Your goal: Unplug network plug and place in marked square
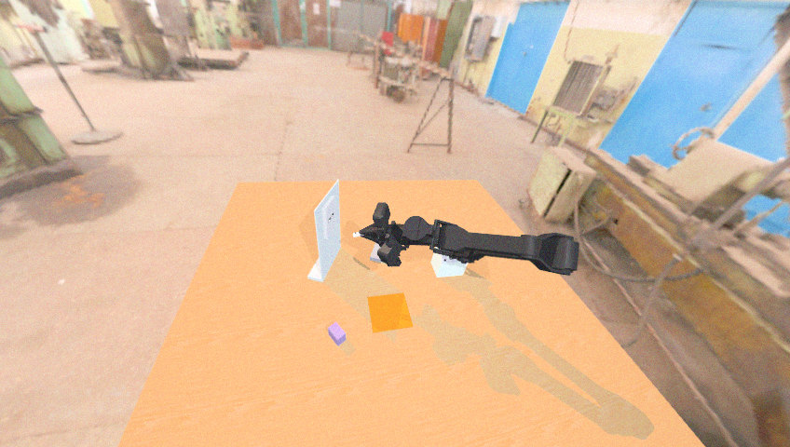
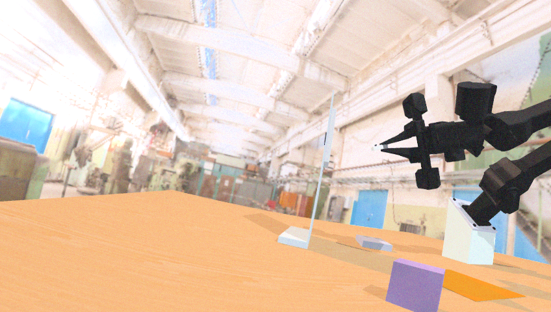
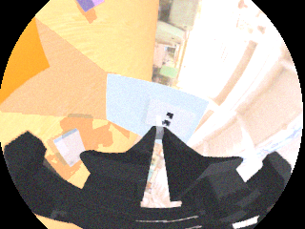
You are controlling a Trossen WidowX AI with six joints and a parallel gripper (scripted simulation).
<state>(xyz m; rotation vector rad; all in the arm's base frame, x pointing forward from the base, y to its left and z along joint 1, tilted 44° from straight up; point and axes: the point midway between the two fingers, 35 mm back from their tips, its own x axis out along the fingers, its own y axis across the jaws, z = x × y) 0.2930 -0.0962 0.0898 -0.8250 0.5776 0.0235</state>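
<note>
Right now the marked square is 70 mm behind my gripper tip, 140 mm to the left of it and 210 mm below it. Round my gripper tip: flat grey block 110 mm behind, 110 mm to the right, 200 mm below; network plug 10 mm ahead; upright panel 90 mm ahead, 80 mm to the right, 80 mm below.
</note>
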